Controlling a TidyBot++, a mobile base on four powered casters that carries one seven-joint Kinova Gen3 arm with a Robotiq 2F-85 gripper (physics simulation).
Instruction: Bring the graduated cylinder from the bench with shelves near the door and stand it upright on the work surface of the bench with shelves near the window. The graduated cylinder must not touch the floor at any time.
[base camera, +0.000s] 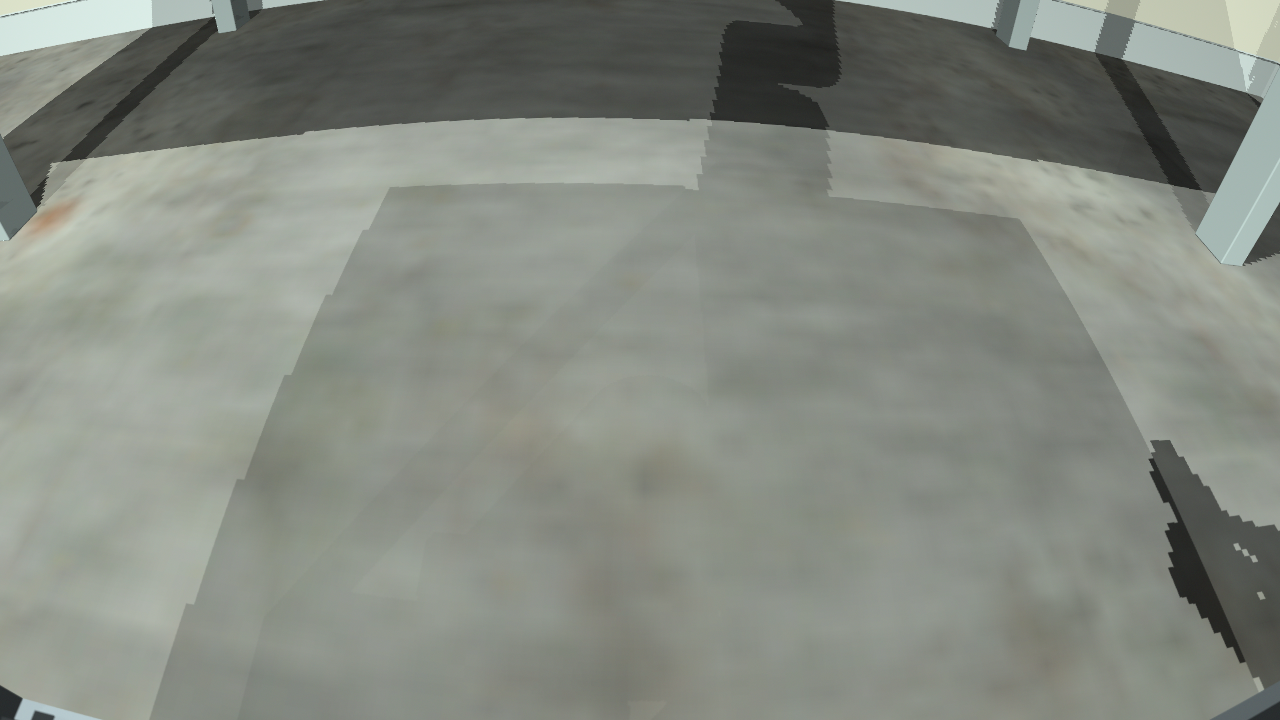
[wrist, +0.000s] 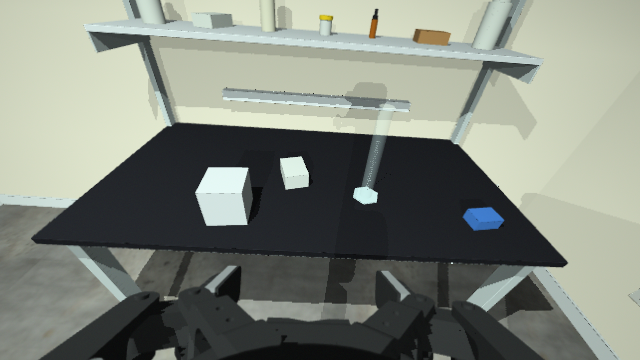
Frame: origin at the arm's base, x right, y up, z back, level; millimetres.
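Where they show: gripper, fingertip midpoint: (wrist: 308, 283).
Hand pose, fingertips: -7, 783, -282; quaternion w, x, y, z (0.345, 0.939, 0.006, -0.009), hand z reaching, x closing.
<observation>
After its pixels a point has its place, as x, y, z.
A clear graduated cylinder (wrist: 374, 155) @[173, 551, -836] stands upright on its pale hexagonal foot on the black work surface (wrist: 320, 225) @[19, 365, -700] of a bench with a shelf, right of the middle in the wrist view. My gripper (wrist: 308, 283) @[-7, 783, -282] is open and empty. In the wrist view its fingertips show below the bench's front edge, lower and to the left of the cylinder, apart from it. The cylinder does not show in the base camera view. The frames do not tell which bench this is.
A large white box (wrist: 225, 200) @[-251, 468, -679] and a small white box (wrist: 295, 173) @[-79, 423, -887] lie left of the cylinder, a blue block (wrist: 483, 219) @[538, 405, -731] to its right. A shelf (wrist: 300, 37) @[-86, 823, -1106] with bottles and small boxes hangs above. Bench legs (base camera: 1239, 192) @[683, -314, -669] (wrist: 502, 285) @[683, 166, -647] stand on the floor.
</observation>
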